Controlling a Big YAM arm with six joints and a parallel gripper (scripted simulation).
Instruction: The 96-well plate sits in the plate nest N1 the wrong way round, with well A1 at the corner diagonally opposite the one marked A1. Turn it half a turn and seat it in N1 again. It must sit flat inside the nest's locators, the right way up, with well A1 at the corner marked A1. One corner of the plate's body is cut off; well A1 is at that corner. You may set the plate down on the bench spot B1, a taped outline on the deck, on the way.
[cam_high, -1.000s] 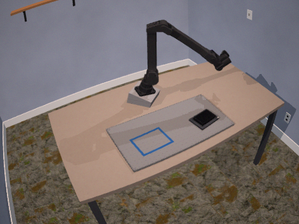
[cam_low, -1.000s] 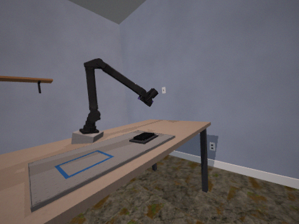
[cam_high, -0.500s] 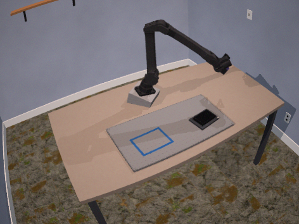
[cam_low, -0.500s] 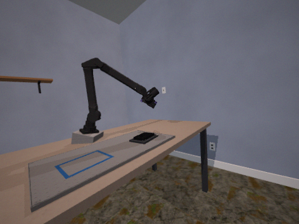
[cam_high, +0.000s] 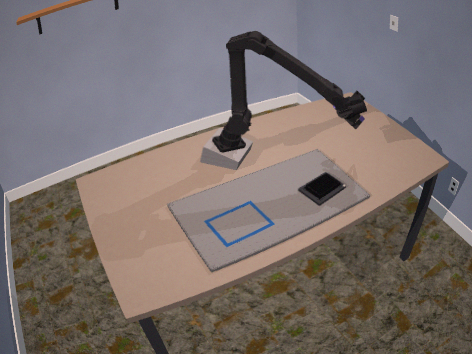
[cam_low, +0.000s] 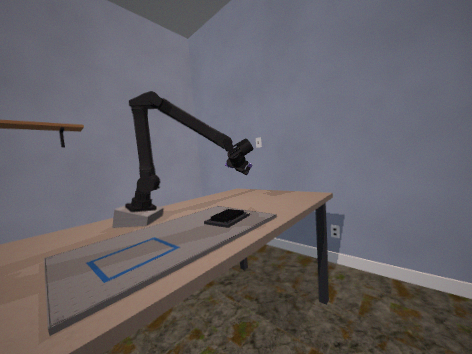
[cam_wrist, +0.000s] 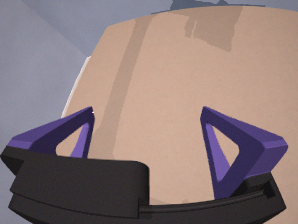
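Now: the black 96-well plate 290 mm to the right of my hand, 170 mm below it and 160 mm ahead of it. From my hand the other things lie so: plate nest N1 (290 mm to the right, 180 mm below, 160 mm ahead); then A1 mark (210 mm to the right, 200 mm ahead, 180 mm below).
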